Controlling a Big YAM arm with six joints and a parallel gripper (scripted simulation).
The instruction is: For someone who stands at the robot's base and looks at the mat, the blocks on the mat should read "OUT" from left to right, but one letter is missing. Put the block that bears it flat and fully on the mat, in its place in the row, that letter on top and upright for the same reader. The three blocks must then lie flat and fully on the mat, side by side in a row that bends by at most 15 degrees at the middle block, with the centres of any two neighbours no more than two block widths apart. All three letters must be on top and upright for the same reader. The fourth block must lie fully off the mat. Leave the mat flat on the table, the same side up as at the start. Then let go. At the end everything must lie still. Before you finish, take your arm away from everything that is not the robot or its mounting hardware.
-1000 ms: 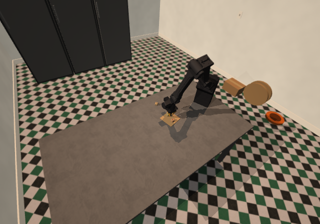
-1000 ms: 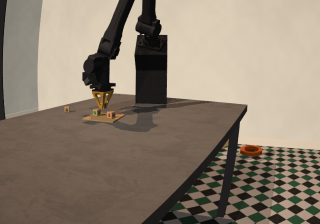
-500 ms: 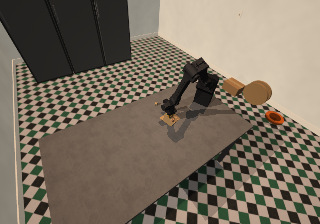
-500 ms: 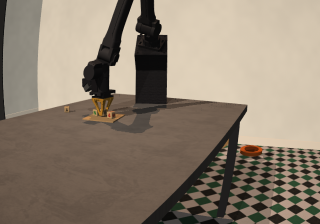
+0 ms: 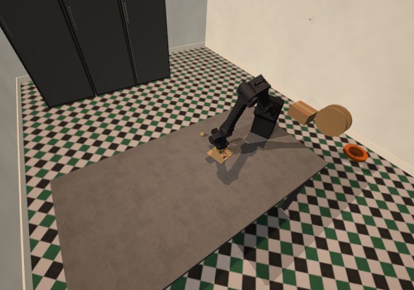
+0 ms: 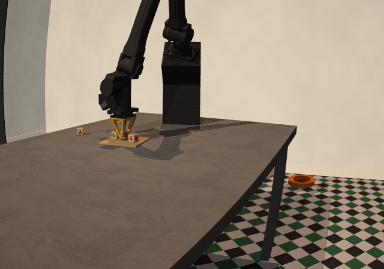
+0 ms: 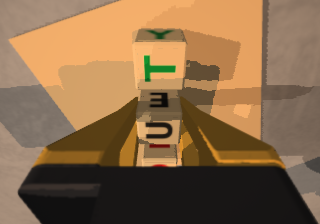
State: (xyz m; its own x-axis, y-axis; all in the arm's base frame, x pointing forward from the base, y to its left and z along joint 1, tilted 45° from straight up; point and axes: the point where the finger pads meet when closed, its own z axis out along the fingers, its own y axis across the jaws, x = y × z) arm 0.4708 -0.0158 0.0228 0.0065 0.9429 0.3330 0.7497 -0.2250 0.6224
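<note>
Right now my hand is 20 mm above the tan mat.
</note>
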